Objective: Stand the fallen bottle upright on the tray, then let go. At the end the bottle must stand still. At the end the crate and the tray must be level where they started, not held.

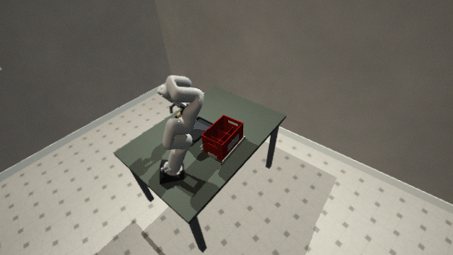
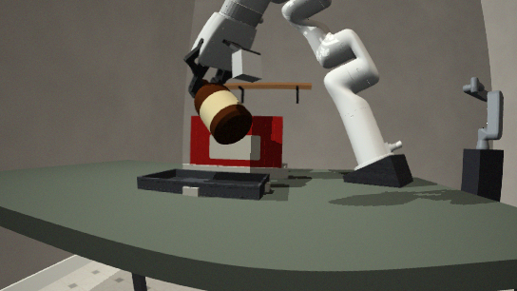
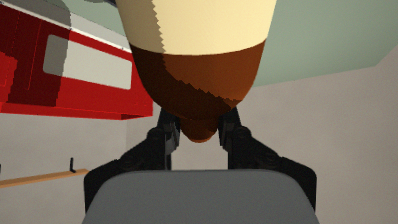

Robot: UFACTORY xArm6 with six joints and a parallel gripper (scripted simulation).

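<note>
The brown bottle is 40 mm below my hand, 30 mm behind it and 20 mm to the left of it. From my hand the other things lie so: dark tray: 190 mm below, 50 mm to the right, 10 mm ahead; then crate: 350 mm to the right, 120 mm below, 20 mm ahead.
</note>
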